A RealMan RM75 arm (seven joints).
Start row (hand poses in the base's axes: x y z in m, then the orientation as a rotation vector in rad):
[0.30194, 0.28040, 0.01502, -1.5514, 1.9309, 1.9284]
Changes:
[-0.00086, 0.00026, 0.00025, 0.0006, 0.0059, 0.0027]
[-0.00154, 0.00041, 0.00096, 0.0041, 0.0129, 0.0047]
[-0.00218, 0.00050, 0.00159, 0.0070, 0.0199, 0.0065]
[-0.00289, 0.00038, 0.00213, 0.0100, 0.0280, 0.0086]
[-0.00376, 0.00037, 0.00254, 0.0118, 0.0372, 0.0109]
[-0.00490, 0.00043, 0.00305, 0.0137, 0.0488, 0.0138]
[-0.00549, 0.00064, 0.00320, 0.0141, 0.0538, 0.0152]
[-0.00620, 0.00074, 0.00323, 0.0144, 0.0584, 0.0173]
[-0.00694, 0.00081, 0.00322, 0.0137, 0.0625, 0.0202]
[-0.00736, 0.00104, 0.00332, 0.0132, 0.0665, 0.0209]
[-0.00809, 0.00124, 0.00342, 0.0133, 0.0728, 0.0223]
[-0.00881, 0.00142, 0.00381, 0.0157, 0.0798, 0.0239]
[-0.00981, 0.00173, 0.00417, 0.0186, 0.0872, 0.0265]
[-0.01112, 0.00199, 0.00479, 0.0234, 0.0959, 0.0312]
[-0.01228, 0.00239, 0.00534, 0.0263, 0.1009, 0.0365]
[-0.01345, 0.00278, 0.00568, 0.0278, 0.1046, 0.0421]
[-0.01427, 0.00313, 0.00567, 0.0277, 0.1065, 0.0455]
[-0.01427, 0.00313, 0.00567, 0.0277, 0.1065, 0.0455]
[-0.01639, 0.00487, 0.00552, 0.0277, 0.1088, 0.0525]
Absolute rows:
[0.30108, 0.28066, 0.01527, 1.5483, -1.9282, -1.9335]
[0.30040, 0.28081, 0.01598, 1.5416, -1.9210, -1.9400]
[0.29976, 0.28090, 0.01661, 1.5346, -1.9143, -1.9457]
[0.29905, 0.28078, 0.01715, 1.5264, -1.9068, -1.9518]
[0.29818, 0.28077, 0.01756, 1.5167, -1.8994, -1.9566]
[0.29704, 0.28083, 0.01807, 1.5044, -1.8904, -1.9622]
[0.29645, 0.28104, 0.01822, 1.4990, -1.8866, -1.9640]
[0.29574, 0.28114, 0.01825, 1.4947, -1.8822, -1.9652]
[0.29500, 0.28121, 0.01824, 1.4913, -1.8778, -1.9647]
[0.29458, 0.28144, 0.01834, 1.4866, -1.8758, -1.9652]
[0.29385, 0.28164, 0.01844, 1.4796, -1.8717, -1.9671]
[0.29313, 0.28182, 0.01883, 1.4723, -1.8655, -1.9719]
[0.29213, 0.28213, 0.01919, 1.4654, -1.8577, -1.9771]
[0.29082, 0.28239, 0.01981, 1.4585, -1.8458, -1.9841]
[0.28966, 0.28279, 0.02036, 1.4563, -1.8359, -1.9873]
[0.28849, 0.28318, 0.02070, 1.4557, -1.8271, -1.9882]
[0.28767, 0.28353, 0.02069, 1.4555, -1.8226, -1.9874]
[0.28767, 0.28353, 0.02069, 1.4555, -1.8226, -1.9874]
[0.28555, 0.28527, 0.02054, 1.4571, -1.8139, -1.9854]

